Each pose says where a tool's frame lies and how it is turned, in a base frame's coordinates. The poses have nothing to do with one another.
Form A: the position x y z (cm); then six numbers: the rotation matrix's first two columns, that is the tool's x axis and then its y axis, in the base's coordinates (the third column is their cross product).
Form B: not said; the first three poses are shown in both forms.
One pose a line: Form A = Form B
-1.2 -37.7 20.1 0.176 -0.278 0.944 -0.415 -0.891 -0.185 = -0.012 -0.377 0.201 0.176 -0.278 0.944 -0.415 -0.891 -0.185
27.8 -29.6 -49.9 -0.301 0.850 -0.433 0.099 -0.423 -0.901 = 0.278 -0.296 -0.499 -0.301 0.850 -0.433 0.099 -0.423 -0.901
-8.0 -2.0 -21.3 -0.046 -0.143 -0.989 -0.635 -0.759 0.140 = -0.080 -0.020 -0.213 -0.046 -0.143 -0.989 -0.635 -0.759 0.140
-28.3 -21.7 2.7 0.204 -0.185 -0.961 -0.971 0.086 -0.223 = -0.283 -0.217 0.027 0.204 -0.185 -0.961 -0.971 0.086 -0.223
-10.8 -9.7 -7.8 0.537 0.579 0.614 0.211 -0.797 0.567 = -0.108 -0.097 -0.078 0.537 0.579 0.614 0.211 -0.797 0.567
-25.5 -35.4 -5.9 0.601 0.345 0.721 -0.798 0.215 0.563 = -0.255 -0.354 -0.059 0.601 0.345 0.721 -0.798 0.215 0.563
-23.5 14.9 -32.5 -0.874 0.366 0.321 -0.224 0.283 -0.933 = -0.235 0.149 -0.325 -0.874 0.366 0.321 -0.224 0.283 -0.933
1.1 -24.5 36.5 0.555 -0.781 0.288 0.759 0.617 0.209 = 0.011 -0.245 0.365 0.555 -0.781 0.288 0.759 0.617 0.209
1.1 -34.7 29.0 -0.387 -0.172 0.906 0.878 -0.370 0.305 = 0.011 -0.347 0.290 -0.387 -0.172 0.906 0.878 -0.370 0.305
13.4 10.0 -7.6 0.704 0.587 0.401 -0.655 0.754 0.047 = 0.134 0.100 -0.076 0.704 0.587 0.401 -0.655 0.754 0.047
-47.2 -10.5 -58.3 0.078 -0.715 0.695 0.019 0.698 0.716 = -0.472 -0.105 -0.583 0.078 -0.715 0.695 0.019 0.698 0.716
